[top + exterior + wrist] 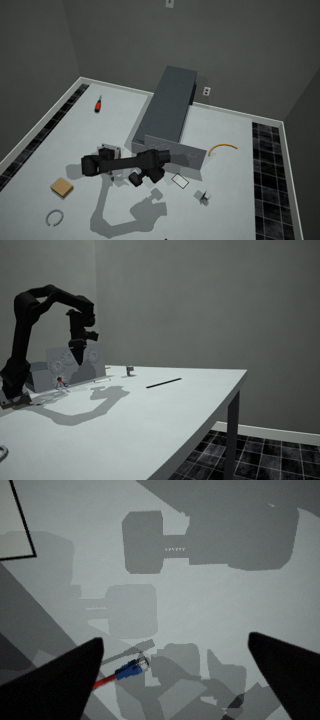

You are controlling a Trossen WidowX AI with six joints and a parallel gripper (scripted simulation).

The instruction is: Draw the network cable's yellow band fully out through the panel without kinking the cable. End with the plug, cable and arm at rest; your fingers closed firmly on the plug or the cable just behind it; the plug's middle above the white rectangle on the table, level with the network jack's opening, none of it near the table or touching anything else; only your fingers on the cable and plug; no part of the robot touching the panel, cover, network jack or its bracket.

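My gripper is now 4 cm past the plug, 9 cm to the right of it and 12 cm above it. From my hand the other things lie so: white rectangle 18 cm ahead, 9 cm to the left, 15 cm below; then cardboard block 44 cm behind, 8 cm to the right, 14 cm below; then black strip 22 cm ahead, 26 cm to the right, 15 cm below.
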